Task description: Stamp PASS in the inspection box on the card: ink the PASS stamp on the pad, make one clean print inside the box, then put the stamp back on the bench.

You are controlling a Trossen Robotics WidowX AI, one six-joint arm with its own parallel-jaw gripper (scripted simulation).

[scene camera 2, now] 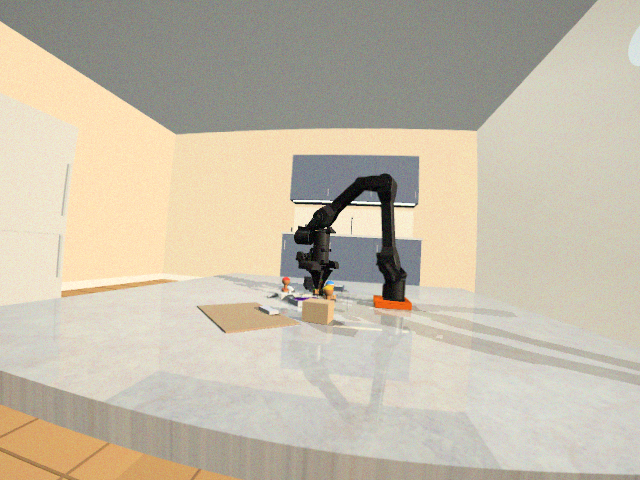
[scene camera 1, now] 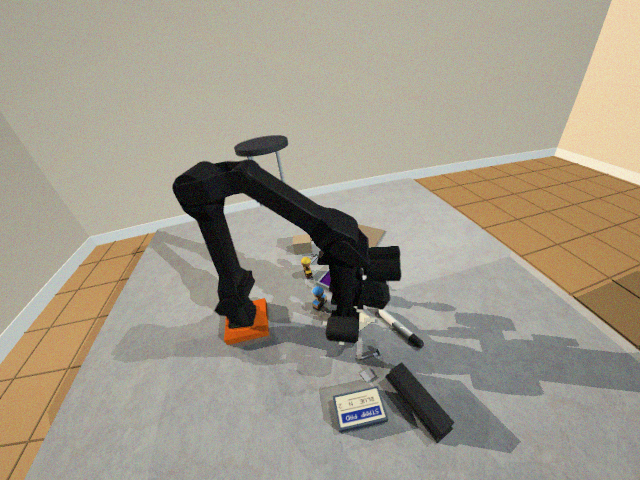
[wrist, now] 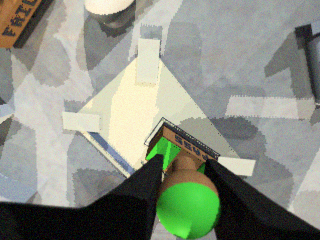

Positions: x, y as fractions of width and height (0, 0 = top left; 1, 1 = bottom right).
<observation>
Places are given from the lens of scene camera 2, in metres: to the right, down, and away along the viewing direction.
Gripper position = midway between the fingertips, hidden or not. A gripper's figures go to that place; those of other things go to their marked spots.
my gripper (scene camera 2: 0.50, 0.60): -0.01, 0.18, 0.95
small cardboard box (scene camera 2: 0.50, 0.65): 0.00, 0.16, 0.57
</observation>
